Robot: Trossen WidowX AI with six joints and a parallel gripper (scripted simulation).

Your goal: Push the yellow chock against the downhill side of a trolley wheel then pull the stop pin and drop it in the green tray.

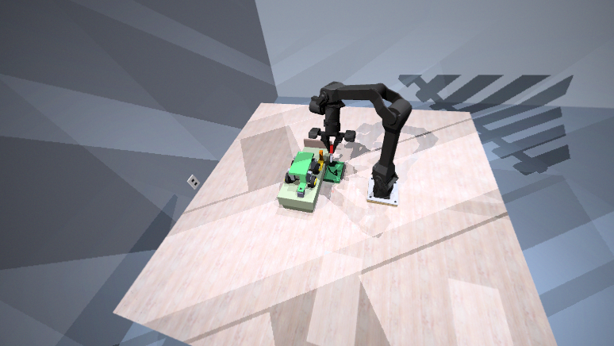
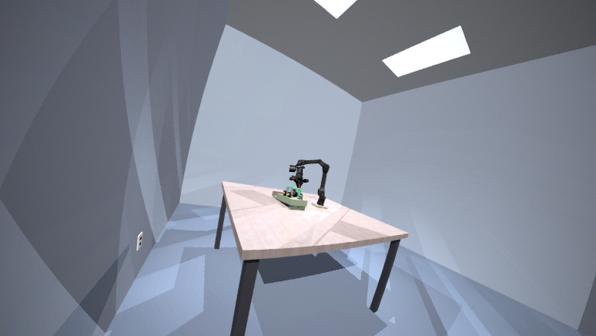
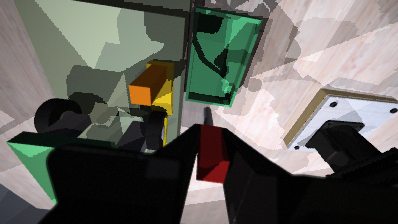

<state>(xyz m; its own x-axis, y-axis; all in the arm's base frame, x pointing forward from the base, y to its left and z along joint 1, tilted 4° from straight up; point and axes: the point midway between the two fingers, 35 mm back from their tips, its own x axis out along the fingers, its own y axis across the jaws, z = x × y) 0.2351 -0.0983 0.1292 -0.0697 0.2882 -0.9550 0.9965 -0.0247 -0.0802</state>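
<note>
My gripper tip is right at the red-headed stop pin. From my gripper tip the other things lie so: yellow chock (5 cm below, 5 cm ahead, 1 cm to the left); then trolley (11 cm ahead, 9 cm to the left, 3 cm below); then green tray (14 cm below, 1 cm behind).
</note>
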